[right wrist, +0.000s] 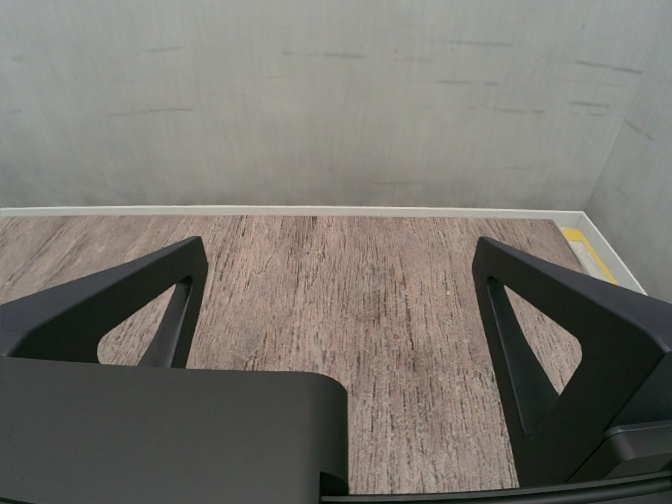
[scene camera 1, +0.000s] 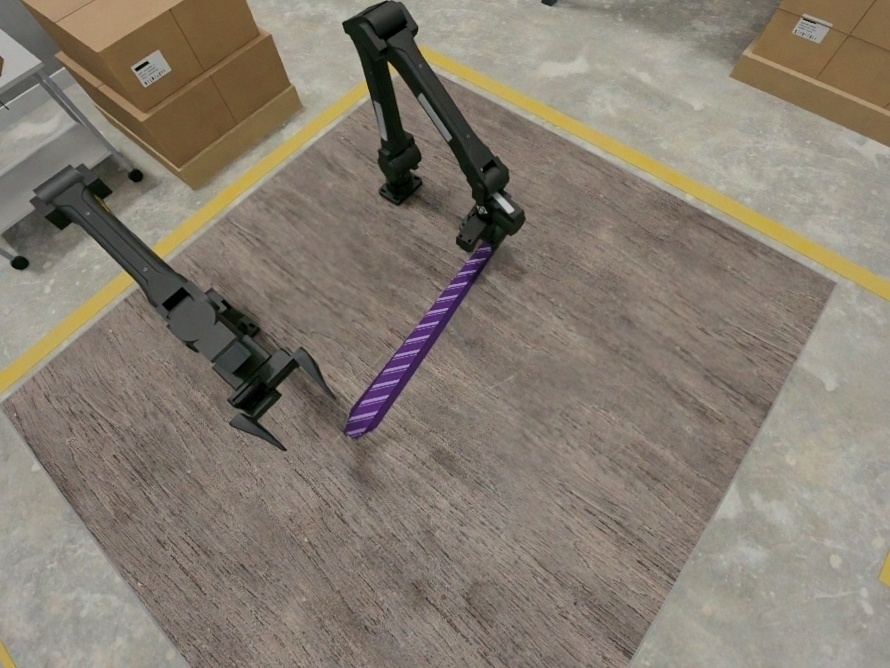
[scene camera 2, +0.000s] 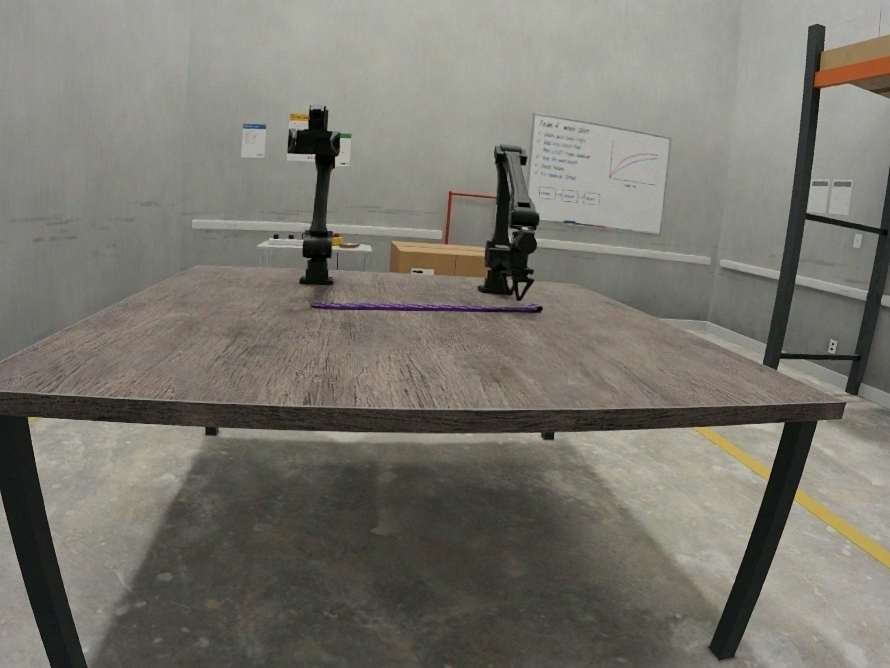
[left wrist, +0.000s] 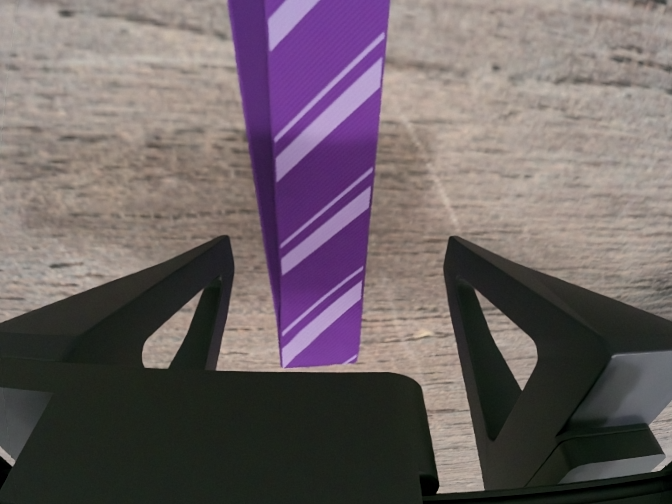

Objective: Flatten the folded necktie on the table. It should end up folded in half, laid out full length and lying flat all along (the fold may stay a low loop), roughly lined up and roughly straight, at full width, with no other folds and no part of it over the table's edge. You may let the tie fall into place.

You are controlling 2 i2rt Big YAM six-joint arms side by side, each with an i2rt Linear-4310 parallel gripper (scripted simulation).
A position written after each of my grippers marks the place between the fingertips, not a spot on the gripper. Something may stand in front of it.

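Purple striped necktie (scene camera 1: 367,413), (scene camera 2: 331,306), (left wrist: 312,86). My right gripper (scene camera 1: 310,423), (scene camera 2: 311,141), (right wrist: 339,251). My left gripper (left wrist: 339,251).
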